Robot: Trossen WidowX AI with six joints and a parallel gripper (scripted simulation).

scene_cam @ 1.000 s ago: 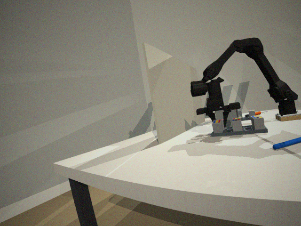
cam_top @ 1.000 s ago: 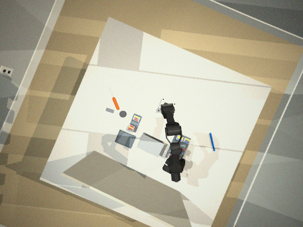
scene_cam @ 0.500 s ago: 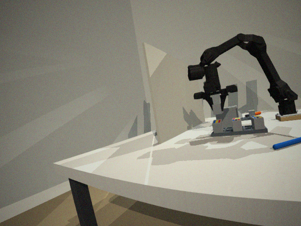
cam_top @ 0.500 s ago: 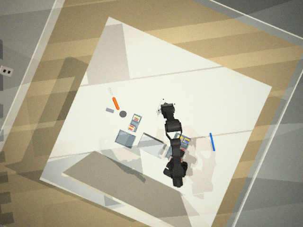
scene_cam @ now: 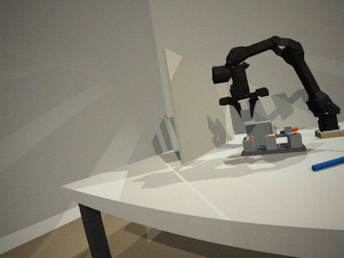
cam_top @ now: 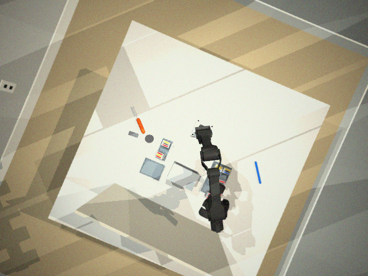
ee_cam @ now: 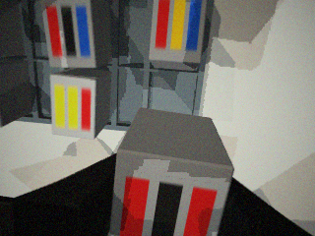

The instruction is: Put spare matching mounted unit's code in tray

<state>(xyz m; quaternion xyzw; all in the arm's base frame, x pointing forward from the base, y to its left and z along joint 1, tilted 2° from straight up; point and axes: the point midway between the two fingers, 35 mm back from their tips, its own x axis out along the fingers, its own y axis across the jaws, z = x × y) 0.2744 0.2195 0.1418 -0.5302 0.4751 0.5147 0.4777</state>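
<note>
The tray is 350 mm to the right of my gripper tip, 120 mm below it and 80 mm ahead of it. The rest, counted from my gripper tip: grey mounted unit: 170 mm to the right, 80 mm below; grey block: 20 mm above; pale panel: 240 mm ahead, 150 mm to the right, 100 mm above.
</note>
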